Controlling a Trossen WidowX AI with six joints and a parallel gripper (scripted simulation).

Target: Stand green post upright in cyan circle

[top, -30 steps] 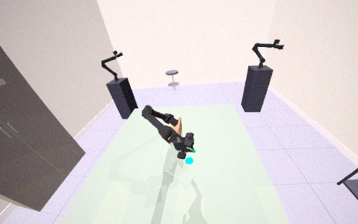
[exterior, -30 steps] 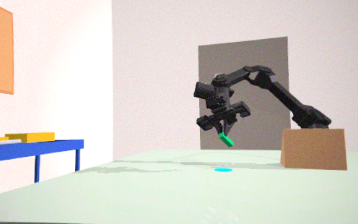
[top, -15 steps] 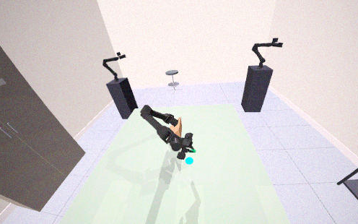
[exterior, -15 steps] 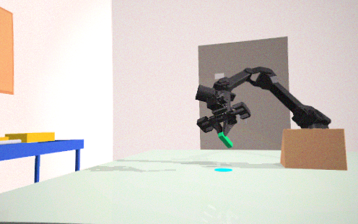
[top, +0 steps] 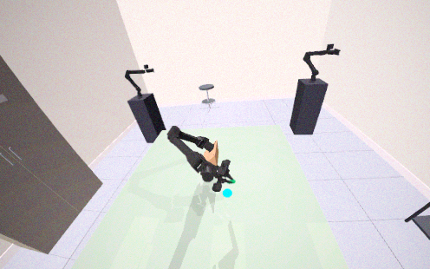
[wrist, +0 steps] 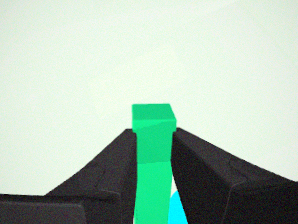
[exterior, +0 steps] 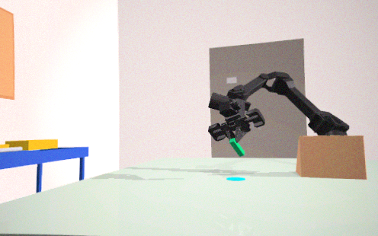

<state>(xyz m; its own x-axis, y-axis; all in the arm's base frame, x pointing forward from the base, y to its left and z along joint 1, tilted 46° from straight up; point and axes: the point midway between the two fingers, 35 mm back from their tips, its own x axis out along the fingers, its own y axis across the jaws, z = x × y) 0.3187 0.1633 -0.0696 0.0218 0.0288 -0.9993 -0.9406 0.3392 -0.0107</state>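
Right now the cyan circle is 120 mm below my gripper tip and 40 mm to the right of it. The rest, counted from my gripper tip: green post: 20 mm below, 10 mm to the right, 10 mm behind.
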